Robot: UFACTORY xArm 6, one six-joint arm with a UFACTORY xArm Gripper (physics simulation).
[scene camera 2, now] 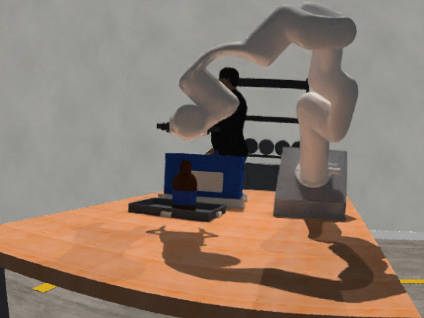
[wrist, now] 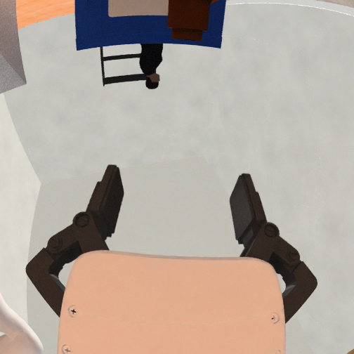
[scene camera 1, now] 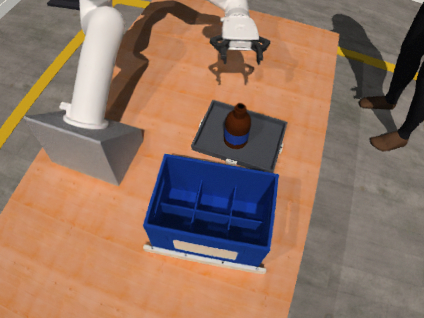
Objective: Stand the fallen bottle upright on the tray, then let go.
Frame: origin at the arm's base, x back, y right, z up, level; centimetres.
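Seen in the pictures: gripper, fingertip midpoint: [scene camera 1: 242,60]; arm's base, link origin: [scene camera 2: 313,173] [scene camera 1: 85,122].
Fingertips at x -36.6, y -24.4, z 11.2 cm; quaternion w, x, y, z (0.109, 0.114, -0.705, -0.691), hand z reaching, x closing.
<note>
Offsets run from my fingertips to a thing's middle. Level surfaces: height alone.
A brown bottle @(dy +7.7, dx -2.4, dz -16.9 cm) [scene camera 1: 237,126] [scene camera 2: 185,185] with a blue band stands upright on the dark tray @(dy +6.4, dx -3.7, dz -23.9 cm) [scene camera 1: 268,144] [scene camera 2: 142,207]. In the wrist view part of the bottle [wrist: 188,17] shows at the top edge. My gripper [scene camera 1: 241,56] [wrist: 178,182] is open, with nothing between its fingers. It is in the air above the table, behind the tray as scene camera 1 shows it, and apart from the bottle. In scene camera 2 the gripper is seen from the side and its fingers are partly hidden by the arm.
A blue crate @(dy +36.7, dx -3.6, dz -16.4 cm) [scene camera 1: 207,245] [scene camera 2: 232,175] [wrist: 90,30] with compartments stands close beside the tray. The arm's grey base block [scene camera 1: 82,152] [scene camera 2: 311,200] is on the table @(dz -25.2 cm) [scene camera 1: 65,250] [scene camera 2: 100,255]. A person [scene camera 1: 412,75] [scene camera 2: 232,120] stands beyond the table.
</note>
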